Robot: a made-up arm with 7 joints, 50 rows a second.
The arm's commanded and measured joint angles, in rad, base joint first. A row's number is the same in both.
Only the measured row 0 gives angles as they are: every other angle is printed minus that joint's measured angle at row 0.
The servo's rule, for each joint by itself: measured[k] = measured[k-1] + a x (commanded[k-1-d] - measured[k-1]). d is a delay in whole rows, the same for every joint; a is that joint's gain. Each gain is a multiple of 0.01, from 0.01 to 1. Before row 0 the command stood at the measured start. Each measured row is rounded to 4 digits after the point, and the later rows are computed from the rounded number. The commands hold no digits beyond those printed.
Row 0, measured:
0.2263 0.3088 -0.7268 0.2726 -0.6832 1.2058 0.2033
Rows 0 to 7, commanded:
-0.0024 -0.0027 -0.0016 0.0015 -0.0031 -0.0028 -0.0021
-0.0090 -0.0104 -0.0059 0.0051 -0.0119 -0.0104 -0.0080
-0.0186 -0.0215 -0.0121 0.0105 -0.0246 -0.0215 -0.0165
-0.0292 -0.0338 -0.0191 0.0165 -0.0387 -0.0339 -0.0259
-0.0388 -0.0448 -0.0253 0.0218 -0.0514 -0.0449 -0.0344
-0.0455 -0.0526 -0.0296 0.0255 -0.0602 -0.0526 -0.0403
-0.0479 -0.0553 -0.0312 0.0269 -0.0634 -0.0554 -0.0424
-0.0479 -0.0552 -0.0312 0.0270 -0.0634 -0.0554 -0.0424
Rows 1 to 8, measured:
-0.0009 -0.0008 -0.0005 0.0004 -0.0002 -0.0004 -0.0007
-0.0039 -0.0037 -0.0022 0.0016 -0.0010 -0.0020 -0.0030
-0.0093 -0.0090 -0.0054 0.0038 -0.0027 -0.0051 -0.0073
-0.0167 -0.0164 -0.0098 0.0070 -0.0052 -0.0097 -0.0133
-0.0249 -0.0249 -0.0148 0.0107 -0.0084 -0.0153 -0.0201
-0.0325 -0.0332 -0.0195 0.0144 -0.0120 -0.0213 -0.0266
-0.0382 -0.0398 -0.0232 0.0175 -0.0156 -0.0268 -0.0317
-0.0418 -0.0444 -0.0258 0.0199 -0.0189 -0.0314 -0.0351
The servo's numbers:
d 0
a 0.37 0.30 0.32 0.25 0.07 0.16 0.32

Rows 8 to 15, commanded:
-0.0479 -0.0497 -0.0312 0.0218 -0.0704 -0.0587 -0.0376
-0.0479 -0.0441 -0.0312 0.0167 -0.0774 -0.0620 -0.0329
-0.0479 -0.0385 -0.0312 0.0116 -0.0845 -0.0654 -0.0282
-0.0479 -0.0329 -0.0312 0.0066 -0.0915 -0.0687 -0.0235
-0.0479 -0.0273 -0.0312 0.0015 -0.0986 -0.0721 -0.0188
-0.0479 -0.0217 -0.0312 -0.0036 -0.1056 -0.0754 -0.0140
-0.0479 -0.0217 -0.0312 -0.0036 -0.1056 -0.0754 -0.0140
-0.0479 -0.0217 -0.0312 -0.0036 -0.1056 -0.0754 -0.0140
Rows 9 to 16, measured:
-0.0441 -0.0460 -0.0275 0.0204 -0.0225 -0.0358 -0.0359
-0.0455 -0.0454 -0.0287 0.0195 -0.0263 -0.0400 -0.0349
-0.0464 -0.0433 -0.0295 0.0175 -0.0304 -0.0441 -0.0328
-0.0470 -0.0402 -0.0300 0.0148 -0.0347 -0.0480 -0.0298
-0.0473 -0.0363 -0.0304 0.0115 -0.0392 -0.0519 -0.0263
-0.0475 -0.0319 -0.0307 0.0077 -0.0438 -0.0557 -0.0224
-0.0476 -0.0288 -0.0309 0.0049 -0.0481 -0.0589 -0.0197
-0.0477 -0.0267 -0.0310 0.0028 -0.0521 -0.0615 -0.0179

